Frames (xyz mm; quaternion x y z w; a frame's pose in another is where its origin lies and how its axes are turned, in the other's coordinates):
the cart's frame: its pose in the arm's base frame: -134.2 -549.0 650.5 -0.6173 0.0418 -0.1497 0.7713
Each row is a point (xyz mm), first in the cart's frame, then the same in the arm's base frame.
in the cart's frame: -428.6 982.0 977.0
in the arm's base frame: -122.5 679.8 -119.3
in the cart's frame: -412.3 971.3 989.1
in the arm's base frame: -105.9 684.5 -104.1
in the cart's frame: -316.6 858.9 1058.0
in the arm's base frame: -17.8 700.5 31.9
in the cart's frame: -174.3 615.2 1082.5
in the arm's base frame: 80.1 636.2 289.9
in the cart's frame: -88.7 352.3 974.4
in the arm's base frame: 87.4 459.7 528.5
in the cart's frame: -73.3 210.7 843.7
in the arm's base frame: 44.1 305.2 636.3
